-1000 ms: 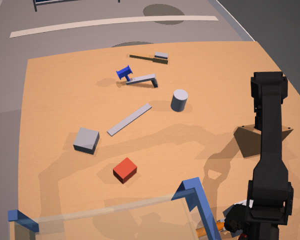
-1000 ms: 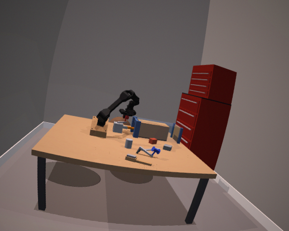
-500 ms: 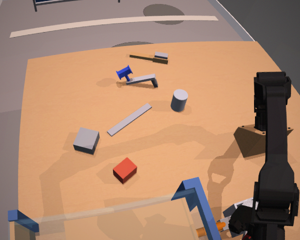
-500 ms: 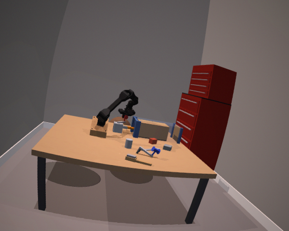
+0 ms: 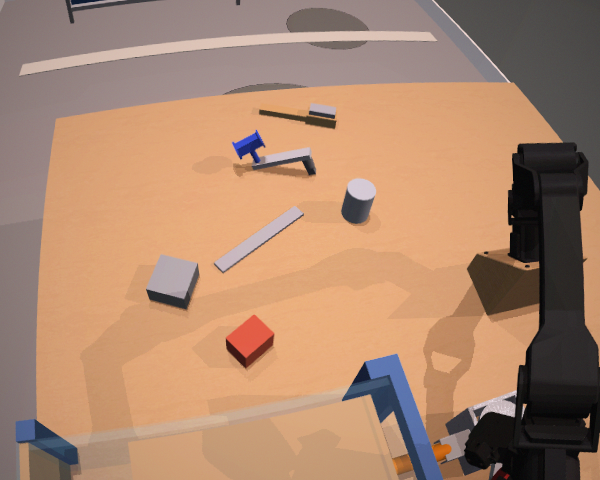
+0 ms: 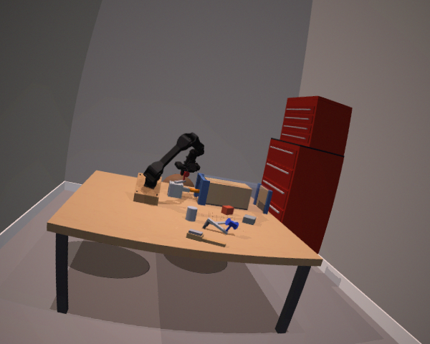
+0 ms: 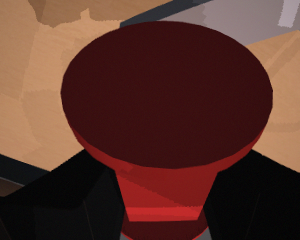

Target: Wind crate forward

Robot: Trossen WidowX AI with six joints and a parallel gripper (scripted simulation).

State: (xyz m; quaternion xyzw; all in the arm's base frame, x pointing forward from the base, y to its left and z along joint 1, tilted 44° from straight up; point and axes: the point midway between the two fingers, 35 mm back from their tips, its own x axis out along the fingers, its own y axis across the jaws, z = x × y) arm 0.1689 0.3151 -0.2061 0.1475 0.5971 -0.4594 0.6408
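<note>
Now: gripper tip 1 cm to the left of the red knob, 1 cm below it and 1 cm short of it. The rest, counted from my gripper tip: red-gripped winch handle 5 cm to the right, 2 cm below; blue steel frame 13 cm ahead, 8 cm to the right, 2 cm below; grey winch 12 cm to the right, 10 cm below, 4 cm behind.
</note>
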